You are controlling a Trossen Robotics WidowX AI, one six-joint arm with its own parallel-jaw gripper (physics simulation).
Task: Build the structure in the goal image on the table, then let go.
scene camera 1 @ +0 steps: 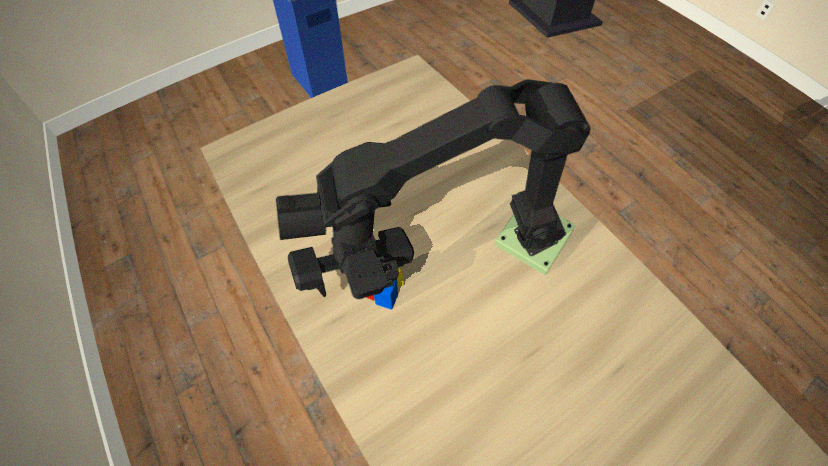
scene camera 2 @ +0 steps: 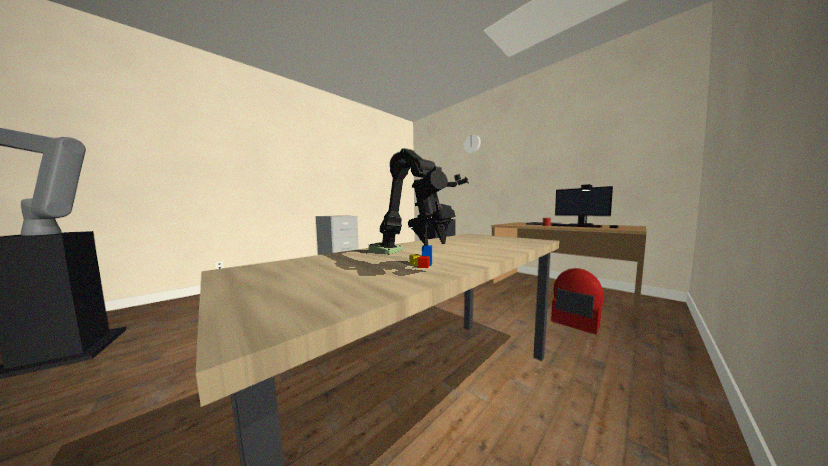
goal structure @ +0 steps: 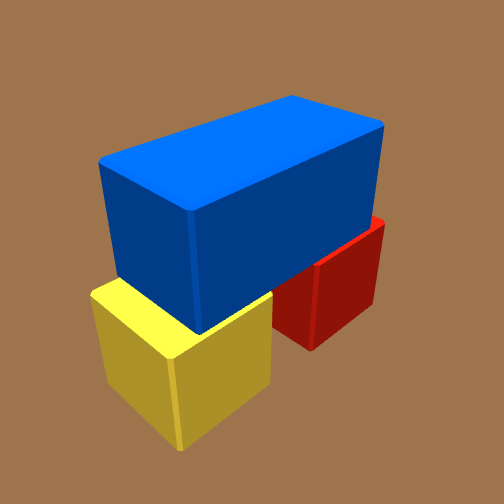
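Seen in the pictures: gripper, fingertip midpoint: (scene camera 1: 350,287) (scene camera 2: 434,245); arm's base, origin of the base link: (scene camera 1: 535,236) (scene camera 2: 387,245).
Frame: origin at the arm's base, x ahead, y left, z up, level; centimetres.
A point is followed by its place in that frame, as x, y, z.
A tall blue block (scene camera 1: 385,296) {32.0, 0.8, 2.6} (scene camera 2: 427,255) {32.8, -1.8, 0.8} stands upright on the table (scene camera 1: 521,370) {15.4, 21.0, -2.7} (scene camera 2: 278,312) {45.1, -46.6, -2.7}. A small red block (scene camera 1: 370,297) {34.0, -2.0, -1.8} (scene camera 2: 424,262) {34.8, -4.6, -0.8} lies close against or beside it, and a yellow block (scene camera 1: 400,277) {27.8, -2.5, 0.6} (scene camera 2: 413,259) {30.0, -5.7, -0.5} is close by on the side toward the arm's base. In scene camera 1 the gripper hides much of the red and yellow blocks. My gripper (scene camera 1: 351,291) {37.0, -2.0, 5.0} (scene camera 2: 435,240) {37.0, -2.0, 5.0} is open and empty, pointing down above the table near the blocks. In scene camera 2 one fingertip shows just above the blue block's top; contact cannot be told.
The arm's green base plate (scene camera 1: 544,266) {1.8, 6.1, -0.7} (scene camera 2: 385,248) {4.4, -3.5, -0.4} is on the table. A blue cabinet (scene camera 1: 315,52) stands beyond the table's far end. A desk (scene camera 2: 579,231) with a monitor, a red rounded object (scene camera 2: 577,283) and a grey arm on a black pedestal (scene camera 2: 34,295) stand away from the table.
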